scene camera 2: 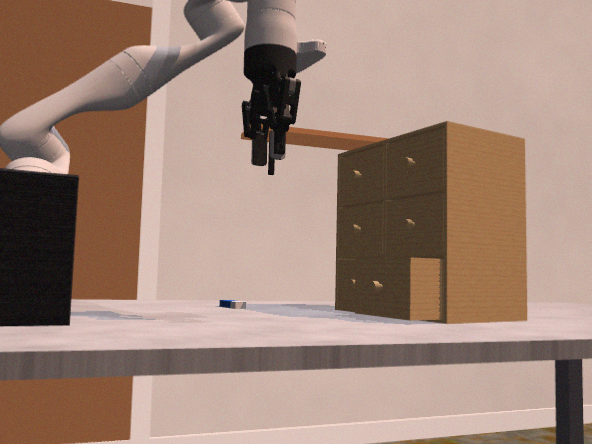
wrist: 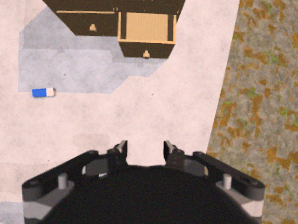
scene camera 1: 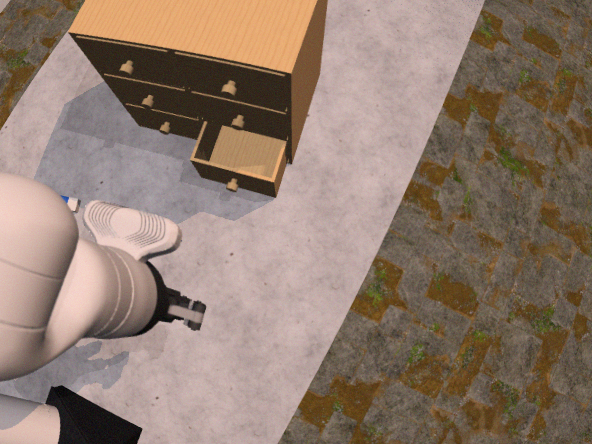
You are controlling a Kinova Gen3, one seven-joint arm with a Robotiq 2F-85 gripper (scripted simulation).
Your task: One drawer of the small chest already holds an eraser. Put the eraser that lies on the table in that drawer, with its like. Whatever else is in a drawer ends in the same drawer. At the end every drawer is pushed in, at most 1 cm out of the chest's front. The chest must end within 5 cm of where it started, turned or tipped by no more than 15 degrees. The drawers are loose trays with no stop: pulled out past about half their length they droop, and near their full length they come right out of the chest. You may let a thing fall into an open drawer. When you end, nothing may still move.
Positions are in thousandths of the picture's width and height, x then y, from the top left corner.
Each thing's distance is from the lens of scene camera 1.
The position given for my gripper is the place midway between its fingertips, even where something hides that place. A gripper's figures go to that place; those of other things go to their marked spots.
my gripper (scene camera 1: 281, 677): 0.55 m
wooden chest (scene camera 1: 494, 102): 0.53 m
drawer (scene camera 1: 401, 346): 0.79 m
The marked spots on the wooden chest and the drawer are 0.32 m apart.
